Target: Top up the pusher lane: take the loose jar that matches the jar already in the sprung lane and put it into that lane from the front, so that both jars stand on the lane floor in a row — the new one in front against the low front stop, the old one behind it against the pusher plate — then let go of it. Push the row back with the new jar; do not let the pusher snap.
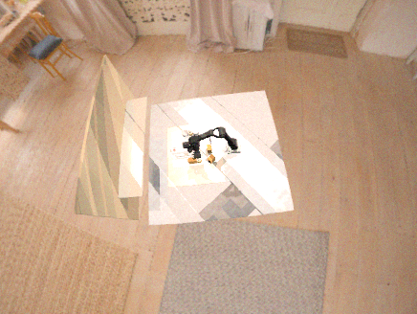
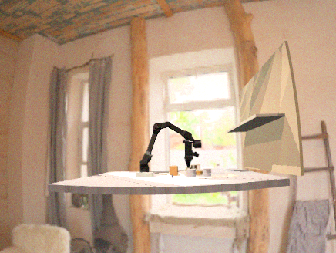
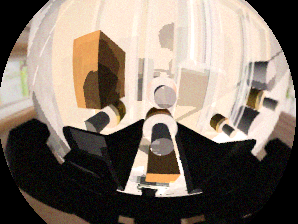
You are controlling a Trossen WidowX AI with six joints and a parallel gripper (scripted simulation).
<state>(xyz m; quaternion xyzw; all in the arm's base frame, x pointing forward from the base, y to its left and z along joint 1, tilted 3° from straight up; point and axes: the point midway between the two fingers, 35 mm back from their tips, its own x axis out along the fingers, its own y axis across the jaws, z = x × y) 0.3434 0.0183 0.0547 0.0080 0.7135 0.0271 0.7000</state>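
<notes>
Now: the brown block 6 cm ahead of my gripper tip, 8 cm to the left of it and 1 cm below it. The rest, counted from my gripper tip: tall panel: 61 cm ahead, 1 cm to the right, 35 cm above; shelf: 50 cm ahead, 1 cm to the right, 32 cm above.
</notes>
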